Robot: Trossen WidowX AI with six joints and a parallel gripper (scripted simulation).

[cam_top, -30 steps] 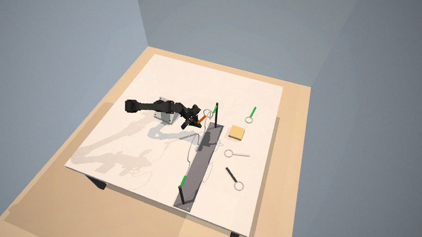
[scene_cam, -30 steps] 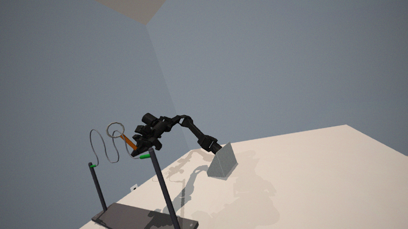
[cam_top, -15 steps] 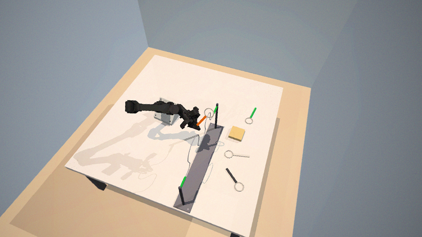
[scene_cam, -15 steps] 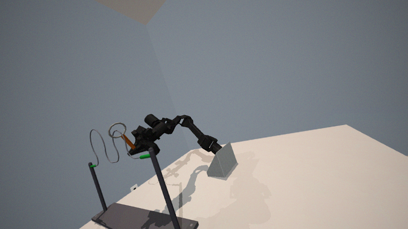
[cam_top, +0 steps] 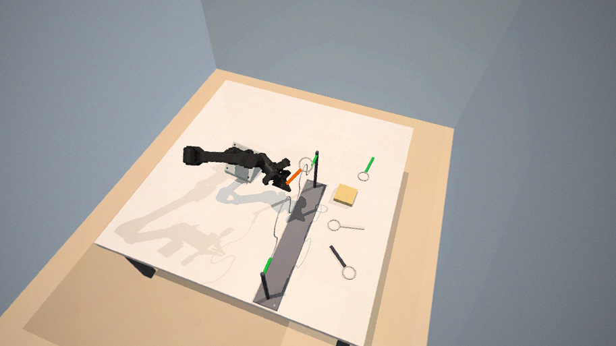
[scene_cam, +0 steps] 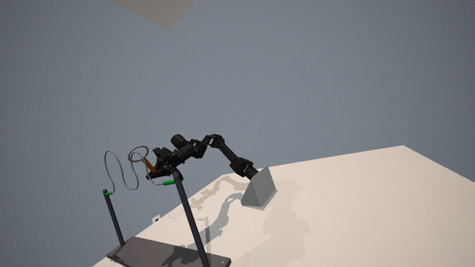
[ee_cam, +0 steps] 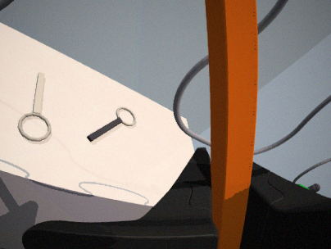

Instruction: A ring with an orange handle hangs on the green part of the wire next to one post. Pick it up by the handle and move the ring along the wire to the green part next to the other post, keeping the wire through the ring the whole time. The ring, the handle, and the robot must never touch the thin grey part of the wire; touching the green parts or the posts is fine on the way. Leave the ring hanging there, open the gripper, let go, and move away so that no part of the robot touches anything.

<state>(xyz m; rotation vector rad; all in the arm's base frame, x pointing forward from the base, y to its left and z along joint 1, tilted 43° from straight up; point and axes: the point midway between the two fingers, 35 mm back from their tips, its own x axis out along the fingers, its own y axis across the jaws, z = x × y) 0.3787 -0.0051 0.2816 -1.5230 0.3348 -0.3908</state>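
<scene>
Right now my gripper tip is 10 mm short of the ring with orange handle, 60 mm to the right of it and 60 mm below it. Also, from my gripper tip: white-handled ring (230 mm ahead, 100 mm to the left, 300 mm below); black-handled ring (310 mm ahead, 80 mm to the right, 300 mm below); tan block (180 mm ahead, 270 mm to the left, 290 mm below).
</scene>
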